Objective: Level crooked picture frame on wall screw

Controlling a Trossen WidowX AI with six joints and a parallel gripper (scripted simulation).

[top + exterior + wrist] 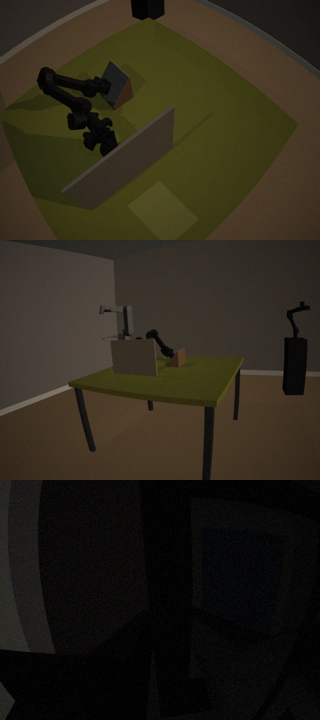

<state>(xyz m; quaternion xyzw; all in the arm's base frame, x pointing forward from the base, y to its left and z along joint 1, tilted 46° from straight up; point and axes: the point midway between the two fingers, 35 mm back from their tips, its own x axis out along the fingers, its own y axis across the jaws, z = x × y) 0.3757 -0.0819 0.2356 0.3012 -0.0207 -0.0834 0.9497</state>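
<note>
Now: gripper tip 1 cm to the left of the dark picture frame and 5 cm above it. The rest, counted from my gripper tip: upright board: 1 cm ahead, 1 cm to the right, 6 cm below.
</note>
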